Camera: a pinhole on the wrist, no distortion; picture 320 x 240 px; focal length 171.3 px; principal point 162.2 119.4 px. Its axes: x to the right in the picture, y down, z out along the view. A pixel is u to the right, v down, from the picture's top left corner.
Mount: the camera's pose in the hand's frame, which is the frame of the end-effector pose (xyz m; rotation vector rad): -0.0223 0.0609 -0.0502 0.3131 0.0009 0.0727
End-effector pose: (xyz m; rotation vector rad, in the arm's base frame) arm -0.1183 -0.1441 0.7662 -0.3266 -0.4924 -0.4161
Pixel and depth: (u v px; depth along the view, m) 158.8 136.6 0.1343
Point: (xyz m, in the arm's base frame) -0.1545 -0.0764 0.8153
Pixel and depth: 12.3 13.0 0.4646
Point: -0.7314 -0.2369 0.8853
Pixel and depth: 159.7 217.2 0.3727
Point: -0.2240 0.1423 1.0248
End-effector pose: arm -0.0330 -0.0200 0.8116 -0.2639 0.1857 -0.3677
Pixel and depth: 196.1 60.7 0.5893
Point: 0.0746 -0.2379 1.3102
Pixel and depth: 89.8 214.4 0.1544
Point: -0.0597 0.1224 0.9139
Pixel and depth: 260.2 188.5 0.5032
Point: 0.3530 0.0992 1.2126
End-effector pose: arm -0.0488 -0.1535 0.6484 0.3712 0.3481 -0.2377
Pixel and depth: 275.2 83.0 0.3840
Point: 0.2216 -0.4129 0.7780
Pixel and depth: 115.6 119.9 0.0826
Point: -0.0708 -0.1266 0.7000
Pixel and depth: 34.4 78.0 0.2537
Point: -0.2115 -0.2677 0.8455
